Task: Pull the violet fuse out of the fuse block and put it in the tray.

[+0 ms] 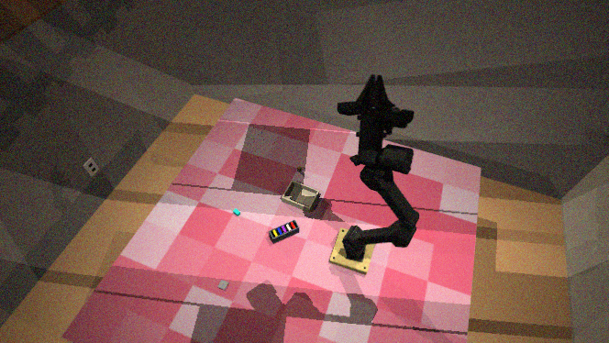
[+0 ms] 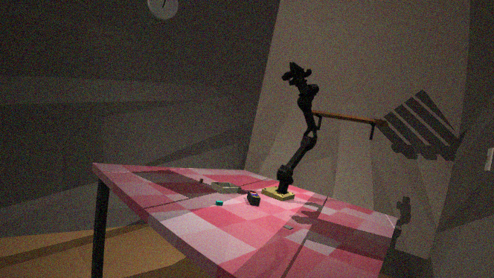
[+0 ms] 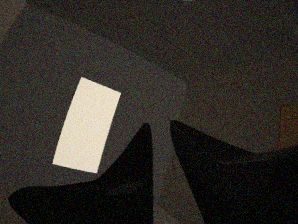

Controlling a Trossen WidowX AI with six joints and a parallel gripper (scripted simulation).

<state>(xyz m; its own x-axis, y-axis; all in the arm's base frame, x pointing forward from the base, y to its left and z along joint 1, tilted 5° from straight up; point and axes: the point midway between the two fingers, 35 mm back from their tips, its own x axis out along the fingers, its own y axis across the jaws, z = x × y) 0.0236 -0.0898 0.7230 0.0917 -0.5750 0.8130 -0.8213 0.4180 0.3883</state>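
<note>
The violet fuse lies 760 mm below my gripper tip, 210 mm ahead of it and 60 mm to the left of it. From my gripper tip the other things lie so: red fuse 760 mm below, 190 mm ahead, 40 mm to the left; blue fuse 760 mm below, 230 mm ahead, 80 mm to the left; white fuse 760 mm below, 200 mm ahead, 50 mm to the left.
</note>
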